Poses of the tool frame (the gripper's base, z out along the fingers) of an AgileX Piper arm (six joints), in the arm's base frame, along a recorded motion.
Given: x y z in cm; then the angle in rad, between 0 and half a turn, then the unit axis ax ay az.
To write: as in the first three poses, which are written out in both.
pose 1, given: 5.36, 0.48, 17.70, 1.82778, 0.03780, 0.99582, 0.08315
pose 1, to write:
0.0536, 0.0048, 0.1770
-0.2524, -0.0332, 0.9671
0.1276, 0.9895, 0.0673
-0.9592, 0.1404, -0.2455

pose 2, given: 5.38, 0.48, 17.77, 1.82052, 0.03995, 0.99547, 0.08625
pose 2, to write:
0.0538, 0.0048, 0.1777
-0.2451, -0.0340, 0.9689
0.1332, 0.9887, 0.0684
-0.9603, 0.1458, -0.2379

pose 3, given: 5.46, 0.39, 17.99, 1.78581, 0.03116, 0.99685, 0.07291
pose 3, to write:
0.0546, 0.0039, 0.1799
-0.2122, -0.0335, 0.9767
0.1089, 0.9924, 0.0577
-0.9711, 0.1186, -0.2069

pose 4, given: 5.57, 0.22, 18.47, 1.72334, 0.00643, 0.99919, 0.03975
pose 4, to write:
0.0557, 0.0022, 0.1847
-0.1519, -0.0319, 0.9879
0.0467, 0.9981, 0.0394
-0.9873, 0.0521, -0.1501

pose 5, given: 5.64, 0.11, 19.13, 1.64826, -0.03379, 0.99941, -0.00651
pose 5, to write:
0.0564, 0.0011, 0.1913
-0.0762, -0.0299, 0.9966
-0.0429, 0.9987, 0.0267
-0.9962, -0.0407, -0.0773

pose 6, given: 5.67, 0.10, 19.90, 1.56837, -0.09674, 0.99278, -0.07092
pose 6, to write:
0.0567, 0.0010, 0.1990
0.0118, -0.0249, 0.9996
-0.1667, 0.9856, 0.0265
-0.9859, -0.1670, 0.0074

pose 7, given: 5.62, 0.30, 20.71, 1.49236, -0.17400, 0.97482, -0.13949
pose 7, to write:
0.0562, 0.0030, 0.2071
0.1063, -0.0173, 0.9942
-0.2954, 0.9542, 0.0481
-0.9494, -0.2988, 0.0963

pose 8, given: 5.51, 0.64, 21.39, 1.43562, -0.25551, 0.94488, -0.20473
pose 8, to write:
0.0551, 0.0064, 0.2139
0.1913, -0.0060, 0.9815
-0.4118, 0.9072, 0.0858
-0.8910, -0.4206, 0.1710

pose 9, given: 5.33, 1.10, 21.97, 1.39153, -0.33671, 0.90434, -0.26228
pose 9, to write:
0.0533, 0.0110, 0.2197
0.2715, 0.0079, 0.9624
-0.5083, 0.8503, 0.1364
-0.8173, -0.5262, 0.2348

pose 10, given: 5.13, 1.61, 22.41, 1.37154, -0.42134, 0.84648, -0.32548
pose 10, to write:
0.0513, 0.0161, 0.2241
0.3403, 0.0330, 0.9397
-0.6051, 0.7726, 0.1920
-0.7197, -0.6340, 0.2829

